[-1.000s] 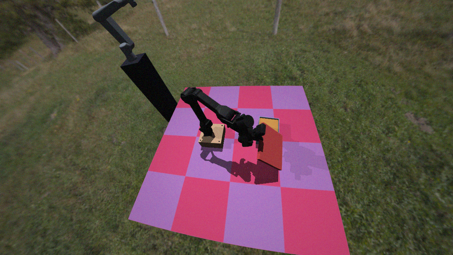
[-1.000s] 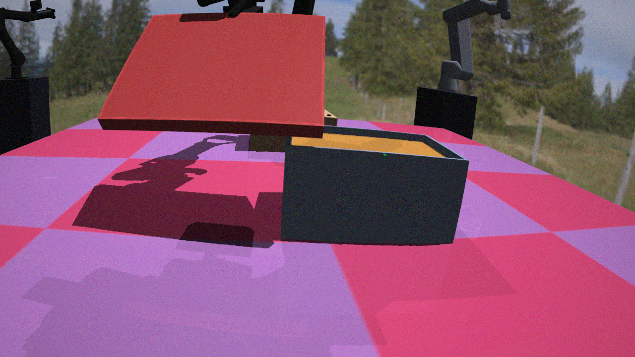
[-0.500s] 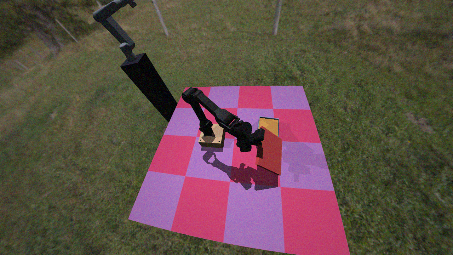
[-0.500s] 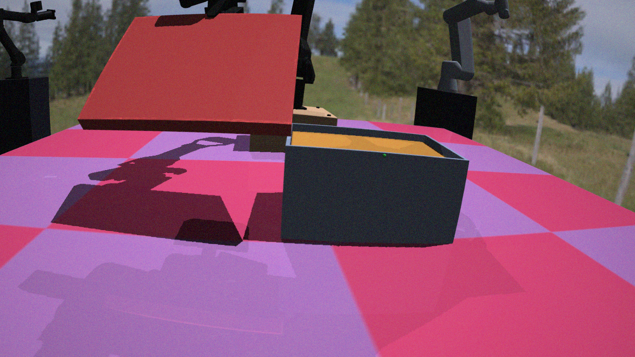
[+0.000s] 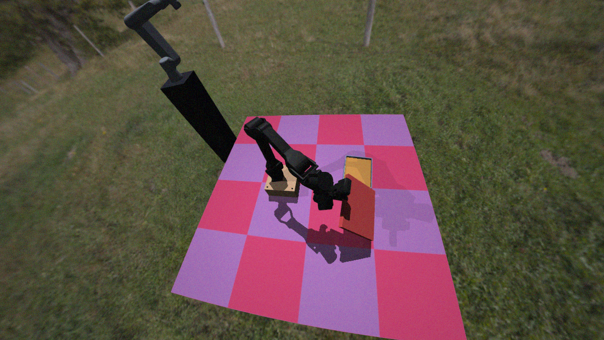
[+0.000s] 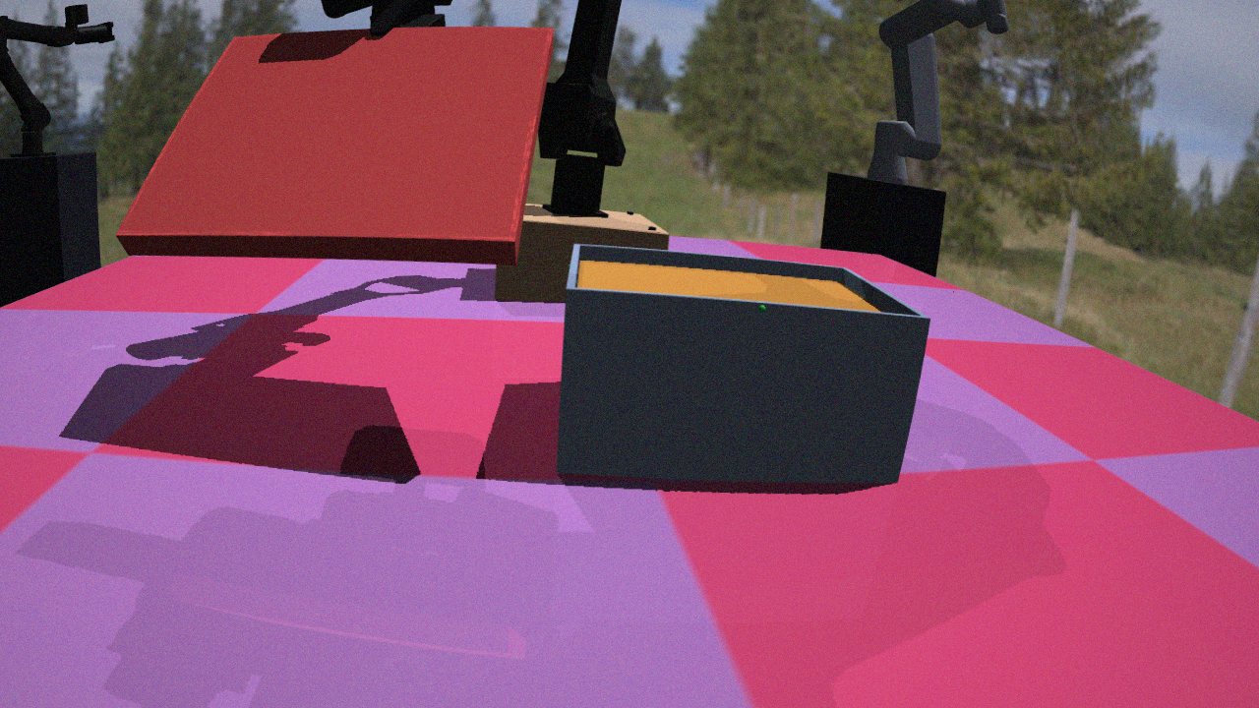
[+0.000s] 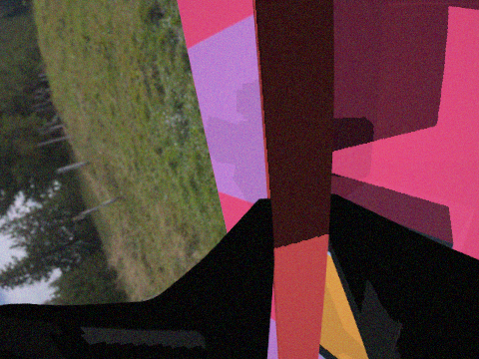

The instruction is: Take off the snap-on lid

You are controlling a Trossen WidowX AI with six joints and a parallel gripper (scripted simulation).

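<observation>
My gripper tip is now 6 cm short of the orange-red lid, 2 cm to the left of it and 5 cm above it. The rest, counted from my gripper tip: grey-blue storage box 12 cm ahead, 21 cm to the left, 18 cm below.
</observation>
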